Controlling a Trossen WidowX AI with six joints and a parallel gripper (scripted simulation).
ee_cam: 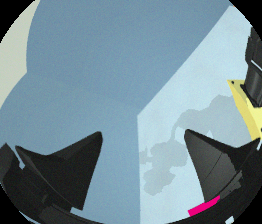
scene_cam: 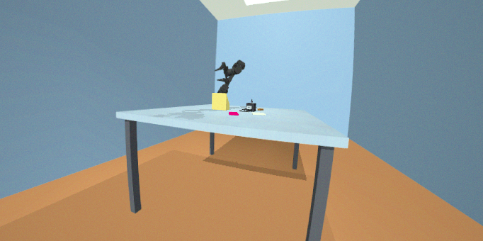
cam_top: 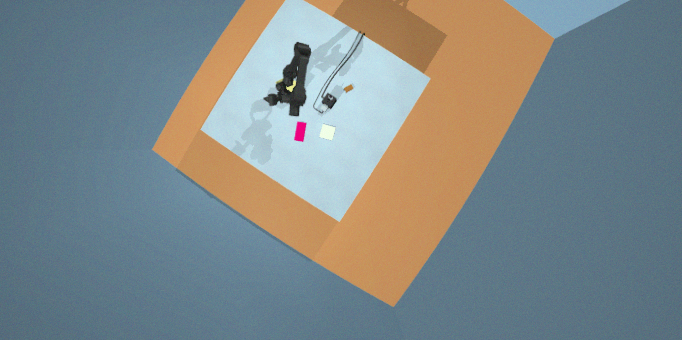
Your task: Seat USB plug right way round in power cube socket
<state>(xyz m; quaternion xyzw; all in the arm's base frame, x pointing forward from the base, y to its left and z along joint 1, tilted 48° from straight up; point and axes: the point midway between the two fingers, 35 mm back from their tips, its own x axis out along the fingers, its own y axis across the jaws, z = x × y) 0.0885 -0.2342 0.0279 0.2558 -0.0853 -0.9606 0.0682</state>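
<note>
Now: gripper tip 260 mm to the right of the USB plug, 260 mm short of it and 210 mm above it. Round my gripper tip: pink card (300 mm below, 210 mm ahead, 70 mm to the right); then USB socket (260 mm ahead, 250 mm to the left, 230 mm below); then cream pad (380 mm ahead, 300 mm below, 50 mm to the left).
</note>
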